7 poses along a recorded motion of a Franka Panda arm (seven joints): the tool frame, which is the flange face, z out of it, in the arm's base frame.
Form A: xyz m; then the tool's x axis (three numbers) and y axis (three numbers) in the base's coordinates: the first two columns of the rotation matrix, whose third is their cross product.
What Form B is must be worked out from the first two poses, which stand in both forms.
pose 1, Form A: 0.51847, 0.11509, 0.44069, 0.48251, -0.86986, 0.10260, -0.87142, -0.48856, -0.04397
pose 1, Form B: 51.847, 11.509, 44.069, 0.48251, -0.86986, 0.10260, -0.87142, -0.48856, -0.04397
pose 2, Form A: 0.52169, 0.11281, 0.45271, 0.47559, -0.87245, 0.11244, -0.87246, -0.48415, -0.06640
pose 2, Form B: 52.169, 11.281, 45.271, 0.47559, -0.87245, 0.11244, -0.87246, -0.48415, -0.06640
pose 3, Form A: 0.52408, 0.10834, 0.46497, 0.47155, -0.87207, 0.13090, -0.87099, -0.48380, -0.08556
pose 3, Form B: 52.408, 10.834, 46.497, 0.47155, -0.87207, 0.13090, -0.87099, -0.48380, -0.08556
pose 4, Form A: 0.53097, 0.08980, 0.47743, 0.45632, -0.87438, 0.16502, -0.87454, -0.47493, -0.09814
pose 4, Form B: 53.097, 8.980, 47.743, 0.45632, -0.87438, 0.16502, -0.87454, -0.47493, -0.09814
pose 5, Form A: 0.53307, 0.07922, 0.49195, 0.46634, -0.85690, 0.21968, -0.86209, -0.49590, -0.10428
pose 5, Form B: 53.307, 7.922, 49.195, 0.46634, -0.85690, 0.21968, -0.86209, -0.49590, -0.10428
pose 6, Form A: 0.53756, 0.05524, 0.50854, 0.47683, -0.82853, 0.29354, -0.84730, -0.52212, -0.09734
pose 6, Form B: 53.756, 5.524, 50.854, 0.47683, -0.82853, 0.29354, -0.84730, -0.52212, -0.09734
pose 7, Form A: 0.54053, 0.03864, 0.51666, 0.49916, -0.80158, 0.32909, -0.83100, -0.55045, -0.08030
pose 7, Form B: 54.053, 3.864, 51.666, 0.49916, -0.80158, 0.32909, -0.83100, -0.55045, -0.08030
